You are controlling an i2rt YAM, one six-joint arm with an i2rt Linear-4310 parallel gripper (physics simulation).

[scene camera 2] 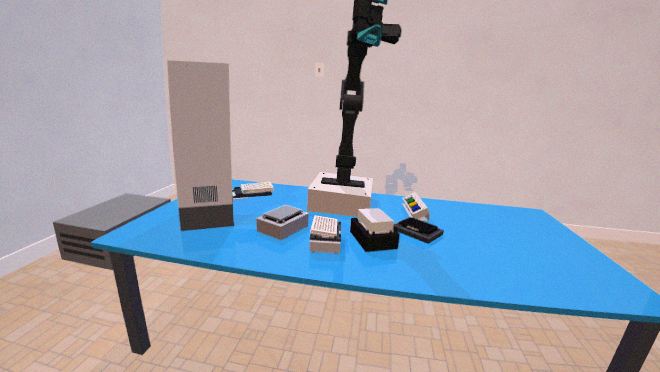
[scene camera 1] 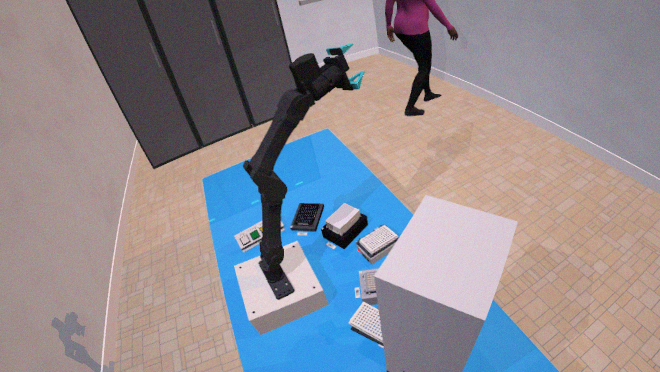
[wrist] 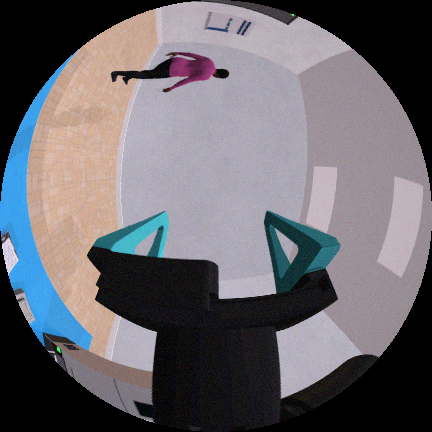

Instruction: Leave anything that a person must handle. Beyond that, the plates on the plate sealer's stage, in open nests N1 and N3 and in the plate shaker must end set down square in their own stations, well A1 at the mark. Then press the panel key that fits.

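My gripper [scene camera 1: 357,60] [scene camera 2: 375,19] [wrist: 215,216] is open and empty, high above the table. A white block-like plate [scene camera 1: 343,218] [scene camera 2: 375,219] sits on a black station, looking slightly askew. A white well plate [scene camera 1: 378,239] [scene camera 2: 325,226] sits on a pale device and looks tilted in the second scene view. A black plate [scene camera 1: 308,215] [scene camera 2: 420,226] lies in a low dark holder. A grey station [scene camera 1: 366,295] [scene camera 2: 282,227] is partly hidden in the first scene view. Another white plate [scene camera 1: 367,319] [scene camera 2: 257,188] lies beyond it. The key panel [scene camera 1: 244,238] [scene camera 2: 422,212] has coloured keys. Labels and A1 marks are unreadable.
A tall pale cabinet [scene camera 1: 445,250] [scene camera 2: 202,135] stands on the blue table [scene camera 1: 280,345] [scene camera 2: 500,260] and hides parts of two stations in the first scene view. A person in pink [scene camera 1: 412,20] [wrist: 192,68] is beyond the table. A grey floor unit [scene camera 2: 110,215] stands beside the table.
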